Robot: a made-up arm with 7 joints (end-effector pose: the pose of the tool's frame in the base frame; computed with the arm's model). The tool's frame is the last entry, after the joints. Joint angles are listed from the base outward.
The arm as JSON. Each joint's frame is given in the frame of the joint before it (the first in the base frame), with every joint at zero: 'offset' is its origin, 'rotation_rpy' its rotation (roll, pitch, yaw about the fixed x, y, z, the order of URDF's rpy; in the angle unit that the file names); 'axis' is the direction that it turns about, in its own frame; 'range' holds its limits. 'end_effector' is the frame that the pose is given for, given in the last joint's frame.
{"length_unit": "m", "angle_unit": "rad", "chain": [
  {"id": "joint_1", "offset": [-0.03, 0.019, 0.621], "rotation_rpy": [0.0, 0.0, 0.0], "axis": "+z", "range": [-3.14, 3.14]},
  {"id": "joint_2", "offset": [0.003, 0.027, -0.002], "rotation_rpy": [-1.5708, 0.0, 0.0], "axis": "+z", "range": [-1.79, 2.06]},
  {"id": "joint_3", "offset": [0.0, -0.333, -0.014], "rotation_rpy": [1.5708, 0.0, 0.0], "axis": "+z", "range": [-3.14, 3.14]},
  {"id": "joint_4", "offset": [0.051, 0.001, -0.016], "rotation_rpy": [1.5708, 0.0, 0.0], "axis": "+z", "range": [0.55, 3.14]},
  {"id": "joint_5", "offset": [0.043, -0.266, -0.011], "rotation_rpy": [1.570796, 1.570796, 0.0], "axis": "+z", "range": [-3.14, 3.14]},
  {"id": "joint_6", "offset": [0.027, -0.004, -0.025], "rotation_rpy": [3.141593, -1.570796, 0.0], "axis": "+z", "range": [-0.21, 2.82]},
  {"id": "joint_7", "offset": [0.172, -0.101, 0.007], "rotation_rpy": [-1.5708, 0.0, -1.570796], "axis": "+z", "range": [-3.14, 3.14]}
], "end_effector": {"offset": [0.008, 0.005, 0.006], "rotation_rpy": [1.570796, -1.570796, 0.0]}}
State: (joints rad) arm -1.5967 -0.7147 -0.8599 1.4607 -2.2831 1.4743 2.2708
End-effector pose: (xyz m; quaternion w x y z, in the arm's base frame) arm -0.4168 0.1705 1.0363 0.4465 -0.0389 -0.2732 0.8512
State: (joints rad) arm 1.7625 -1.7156 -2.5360 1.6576 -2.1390 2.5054 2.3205
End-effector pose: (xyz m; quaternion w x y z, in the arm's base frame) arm 0.0125 -0.3816 0.3079 0.0302 0.3070 -0.8086 0.5010
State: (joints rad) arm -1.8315 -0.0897 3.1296 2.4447 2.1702 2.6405 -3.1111
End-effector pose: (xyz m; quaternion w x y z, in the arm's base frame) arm -0.1318 0.0959 1.1433 0.0206 -0.4466 0.7769 0.4434
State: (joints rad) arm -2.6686 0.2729 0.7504 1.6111 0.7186 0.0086 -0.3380
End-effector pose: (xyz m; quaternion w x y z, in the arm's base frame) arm -0.3183 -0.4722 0.9803 0.5405 -0.2199 0.4312 -0.6882
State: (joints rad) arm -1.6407 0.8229 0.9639 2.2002 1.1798 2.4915 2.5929
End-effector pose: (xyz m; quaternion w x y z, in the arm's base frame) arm 0.2182 -0.2617 0.9441 0.2340 0.6565 0.6468 0.3096
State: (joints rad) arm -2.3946 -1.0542 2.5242 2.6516 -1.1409 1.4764 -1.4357
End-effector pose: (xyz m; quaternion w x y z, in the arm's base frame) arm 0.6009 0.2238 0.7838 0.5634 0.6663 -0.4104 -0.2651
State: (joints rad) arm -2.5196 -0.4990 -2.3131 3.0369 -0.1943 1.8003 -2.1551
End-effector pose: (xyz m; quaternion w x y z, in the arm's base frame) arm 0.2056 0.4057 1.0702 0.3077 0.6730 0.6453 -0.1896
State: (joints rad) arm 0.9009 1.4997 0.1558 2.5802 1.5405 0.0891 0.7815
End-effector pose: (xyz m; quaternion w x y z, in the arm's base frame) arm 0.4430 0.5802 0.4432 0.7911 0.2816 0.4114 0.3545
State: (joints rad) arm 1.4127 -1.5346 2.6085 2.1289 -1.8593 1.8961 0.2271
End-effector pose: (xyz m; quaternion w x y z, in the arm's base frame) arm -0.4194 -0.4594 0.5187 0.4126 -0.2121 -0.8156 -0.3459
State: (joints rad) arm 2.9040 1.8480 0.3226 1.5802 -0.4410 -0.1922 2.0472
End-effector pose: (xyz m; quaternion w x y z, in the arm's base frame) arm -0.4150 -0.1351 0.1120 0.0177 0.6994 -0.2649 -0.6636
